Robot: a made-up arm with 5 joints. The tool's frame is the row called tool. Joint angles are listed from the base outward.
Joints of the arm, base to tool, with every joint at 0 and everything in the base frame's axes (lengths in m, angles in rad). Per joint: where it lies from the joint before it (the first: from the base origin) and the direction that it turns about. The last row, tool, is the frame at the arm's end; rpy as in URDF.
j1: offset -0.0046 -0.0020 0.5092 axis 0 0 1
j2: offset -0.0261 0.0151 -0.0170 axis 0 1 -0.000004
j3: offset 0.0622 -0.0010 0.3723 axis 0 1 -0.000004
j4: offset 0.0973 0.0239 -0.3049 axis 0 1 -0.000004
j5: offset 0.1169 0.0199 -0.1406 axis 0 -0.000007 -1
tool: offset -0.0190 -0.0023 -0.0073 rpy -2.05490 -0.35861 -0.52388
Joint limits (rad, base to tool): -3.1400..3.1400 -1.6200..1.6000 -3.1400..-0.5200 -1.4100..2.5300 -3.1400..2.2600
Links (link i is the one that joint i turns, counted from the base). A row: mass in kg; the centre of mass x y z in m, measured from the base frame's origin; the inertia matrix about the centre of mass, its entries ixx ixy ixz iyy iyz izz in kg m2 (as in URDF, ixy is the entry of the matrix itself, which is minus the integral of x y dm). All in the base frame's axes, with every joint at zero. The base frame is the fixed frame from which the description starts. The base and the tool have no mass.
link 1: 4.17; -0.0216 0.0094 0.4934; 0.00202 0 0 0.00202 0 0.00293
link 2: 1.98; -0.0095 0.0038 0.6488; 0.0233 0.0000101 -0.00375 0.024 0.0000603 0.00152
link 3: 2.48; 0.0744 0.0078 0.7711; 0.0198 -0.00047 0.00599 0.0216 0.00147 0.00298
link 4: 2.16; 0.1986 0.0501 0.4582; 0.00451 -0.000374 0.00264 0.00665 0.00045 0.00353
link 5: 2.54; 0.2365 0.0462 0.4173; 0.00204 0 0 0.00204 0 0.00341
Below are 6 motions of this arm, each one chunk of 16 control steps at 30 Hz.
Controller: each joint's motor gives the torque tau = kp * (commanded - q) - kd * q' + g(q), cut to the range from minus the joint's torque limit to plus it. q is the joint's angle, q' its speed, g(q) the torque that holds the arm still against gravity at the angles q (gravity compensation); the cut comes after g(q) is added. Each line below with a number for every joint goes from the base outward.
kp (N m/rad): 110 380 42 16 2.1
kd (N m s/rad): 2.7 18 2.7 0.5 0.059
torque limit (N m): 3.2 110 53 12 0.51
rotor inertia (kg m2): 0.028 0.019 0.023 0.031 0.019
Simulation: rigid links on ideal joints. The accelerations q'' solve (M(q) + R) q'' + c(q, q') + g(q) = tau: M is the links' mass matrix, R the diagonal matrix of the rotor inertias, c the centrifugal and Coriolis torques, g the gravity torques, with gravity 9.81 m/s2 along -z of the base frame. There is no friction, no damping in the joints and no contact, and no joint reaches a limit. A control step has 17 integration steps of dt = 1/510 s. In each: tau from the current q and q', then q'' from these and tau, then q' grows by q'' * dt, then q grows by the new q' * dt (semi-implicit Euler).
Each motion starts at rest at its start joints. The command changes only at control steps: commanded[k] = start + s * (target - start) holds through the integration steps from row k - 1 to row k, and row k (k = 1, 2, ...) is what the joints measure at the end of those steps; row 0 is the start. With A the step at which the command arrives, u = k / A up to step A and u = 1 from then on. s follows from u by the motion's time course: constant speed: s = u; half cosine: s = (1 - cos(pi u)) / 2; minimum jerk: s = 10 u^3 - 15 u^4 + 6 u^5; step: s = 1 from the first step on.
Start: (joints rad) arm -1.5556 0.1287 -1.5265 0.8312 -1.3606
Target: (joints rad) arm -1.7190 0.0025 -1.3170 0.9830 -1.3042
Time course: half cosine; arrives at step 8
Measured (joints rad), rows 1 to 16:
1: -1.5559 0.1277 -1.5248 0.8301 -1.3610
2: -1.5575 0.1230 -1.5175 0.8267 -1.3628
3: -1.5616 0.1124 -1.5022 0.8236 -1.3667
4: -1.5685 0.0949 -1.4796 0.8264 -1.3722
5: -1.5784 0.0718 -1.4529 0.8407 -1.3776
6: -1.5916 0.0458 -1.4261 0.8687 -1.3808
7: -1.6079 0.0209 -1.4027 0.9084 -1.3795
8: -1.6275 0.0011 -1.3854 0.9546 -1.3720
9: -1.6500 -0.0112 -1.3741 0.9990 -1.3578
10: -1.6752 -0.0161 -1.3653 1.0320 -1.3379
11: -1.7023 -0.0157 -1.3555 1.0476 -1.3144
12: -1.7286 -0.0116 -1.3434 1.0453 -1.2890
13: -1.7519 -0.0056 -1.3295 1.0298 -1.2643
14: -1.7721 0.0009 -1.3151 1.0084 -1.2438
15: -1.7893 0.0068 -1.3020 0.9885 -1.2301
16: -1.8039 0.0112 -1.2913 0.9757 -1.2247

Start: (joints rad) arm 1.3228 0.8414 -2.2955 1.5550 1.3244
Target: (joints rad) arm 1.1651 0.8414 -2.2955 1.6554 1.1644
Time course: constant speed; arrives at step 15
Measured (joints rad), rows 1 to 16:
1: 1.3225 0.8415 -2.2958 1.5557 1.3241
2: 1.3216 0.8415 -2.2963 1.5579 1.3228
3: 1.3195 0.8416 -2.2970 1.5619 1.3201
4: 1.3161 0.8415 -2.2978 1.5678 1.3155
5: 1.3114 0.8413 -2.2986 1.5753 1.3085
6: 1.3053 0.8410 -2.2992 1.5840 1.2989
7: 1.2978 0.8408 -2.2997 1.5934 1.2869
8: 1.2890 0.8405 -2.3000 1.6030 1.2726
9: 1.2789 0.8404 -2.3000 1.6122 1.2566
10: 1.2674 0.8404 -2.2997 1.6209 1.2395
11: 1.2545 0.8404 -2.2992 1.6287 1.2222
12: 1.2402 0.8406 -2.2986 1.6357 1.2051
13: 1.2245 0.8408 -2.2978 1.6417 1.1891
14: 1.2075 0.8412 -2.2970 1.6471 1.1745
15: 1.1893 0.8415 -2.2961 1.6518 1.1615
16: 1.1706 0.8419 -2.2951 1.6555 1.1503

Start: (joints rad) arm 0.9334 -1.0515 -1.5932 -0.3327 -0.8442
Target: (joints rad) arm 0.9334 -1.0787 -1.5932 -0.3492 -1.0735
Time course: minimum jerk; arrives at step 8
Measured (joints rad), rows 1 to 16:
1: 0.9334 -1.0516 -1.5931 -0.3326 -0.8444
2: 0.9334 -1.0522 -1.5923 -0.3320 -0.8460
3: 0.9334 -1.0541 -1.5901 -0.3303 -0.8517
4: 0.9334 -1.0575 -1.5862 -0.3275 -0.8650
5: 0.9333 -1.0621 -1.5810 -0.3246 -0.8887
6: 0.9333 -1.0670 -1.5758 -0.3228 -0.9238
7: 0.9332 -1.0713 -1.5720 -0.3233 -0.9685
8: 0.9330 -1.0741 -1.5706 -0.3266 -1.0188
9: 0.9329 -1.0757 -1.5717 -0.3318 -1.0695
10: 0.9328 -1.0764 -1.5747 -0.3376 -1.1157
11: 0.9326 -1.0769 -1.5788 -0.3429 -1.1537
12: 0.9325 -1.0775 -1.5835 -0.3473 -1.1805
13: 0.9323 -1.0782 -1.5885 -0.3509 -1.1946
14: 0.9323 -1.0790 -1.5934 -0.3540 -1.1958
15: 0.9323 -1.0798 -1.5980 -0.3569 -1.1852
16: 0.9324 -1.0806 -1.6023 -0.3599 -1.1650

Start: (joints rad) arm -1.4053 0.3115 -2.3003 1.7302 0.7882
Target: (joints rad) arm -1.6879 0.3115 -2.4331 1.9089 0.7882
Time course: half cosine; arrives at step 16
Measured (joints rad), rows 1 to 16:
1: -1.4054 0.3116 -2.3005 1.7305 0.7883
2: -1.4062 0.3119 -2.3015 1.7319 0.7887
3: -1.4083 0.3124 -2.3037 1.7354 0.7899
4: -1.4128 0.3131 -2.3072 1.7420 0.7922
5: -1.4199 0.3139 -2.3124 1.7520 0.7955
6: -1.4299 0.3146 -2.3191 1.7656 0.7995
7: -1.4426 0.3153 -2.3272 1.7826 0.8036
8: -1.4582 0.3157 -2.3367 1.8023 0.8075
9: -1.4767 0.3159 -2.3472 1.8239 0.8107
10: -1.4983 0.3159 -2.3586 1.8462 0.8131
11: -1.5229 0.3156 -2.3704 1.8679 0.8144
12: -1.5507 0.3150 -2.3825 1.8878 0.8146
13: -1.5817 0.3143 -2.3942 1.9046 0.8138
14: -1.6159 0.3134 -2.4054 1.9173 0.8121
15: -1.6531 0.3124 -2.4153 1.9249 0.8097
16: -1.6909 0.3115 -2.4237 1.9265 0.8056

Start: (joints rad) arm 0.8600 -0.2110 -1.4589 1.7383 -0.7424
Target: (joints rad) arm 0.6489 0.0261 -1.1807 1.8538 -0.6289
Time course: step
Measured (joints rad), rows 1 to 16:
1: 0.8603 -0.1667 -1.5073 1.8111 -0.7277
2: 0.8583 -0.1001 -1.5519 1.8855 -0.6935
3: 0.8521 -0.0492 -1.5411 1.8889 -0.6491
4: 0.8415 -0.0148 -1.4851 1.8324 -0.6037
5: 0.8266 0.0110 -1.4070 1.7466 -0.5662
6: 0.8073 0.0327 -1.3246 1.6602 -0.5440
7: 0.7830 0.0511 -1.2479 1.5953 -0.5417
8: 0.7531 0.0646 -1.1818 1.5656 -0.5602
9: 0.7166 0.0721 -1.1279 1.5761 -0.5968
10: 0.6729 0.0732 -1.0860 1.6229 -0.6457
11: 0.6260 0.0690 -1.0553 1.6955 -0.6989
12: 0.5795 0.0612 -1.0345 1.7818 -0.7477
13: 0.5346 0.0517 -1.0231 1.8707 -0.7869
14: 0.4930 0.0419 -1.0206 1.9525 -0.8142
15: 0.4569 0.0332 -1.0268 2.0192 -0.8276
16: 0.4281 0.0261 -1.0408 2.0647 -0.8254

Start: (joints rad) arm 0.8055 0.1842 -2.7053 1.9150 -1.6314
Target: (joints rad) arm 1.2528 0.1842 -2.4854 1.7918 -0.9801
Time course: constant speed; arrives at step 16
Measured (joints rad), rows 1 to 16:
1: 0.8081 0.1835 -2.7029 1.9131 -1.6278
2: 0.8157 0.1823 -2.6978 1.9080 -1.6158
3: 0.8289 0.1812 -2.6905 1.8998 -1.5931
4: 0.8473 0.1804 -2.6815 1.8886 -1.5588
5: 0.8710 0.1801 -2.6709 1.8749 -1.5136
6: 0.8994 0.1803 -2.6587 1.8595 -1.4591
7: 0.9324 0.1809 -2.6450 1.8433 -1.3980
8: 0.9695 0.1818 -2.6300 1.8273 -1.3333
9: 1.0103 0.1830 -2.6138 1.8124 -1.2682
10: 1.0538 0.1844 -2.5966 1.7995 -1.2059
11: 1.0982 0.1858 -2.5788 1.7894 -1.1493
12: 1.1408 0.1870 -2.5605 1.7827 -1.1006
13: 1.1802 0.1880 -2.5424 1.7798 -1.0603
14: 1.2154 0.1887 -2.5245 1.7802 -1.0278
15: 1.2463 0.1891 -2.5071 1.7831 -1.0014
16: 1.2732 0.1891 -2.4903 1.7873 -0.9786

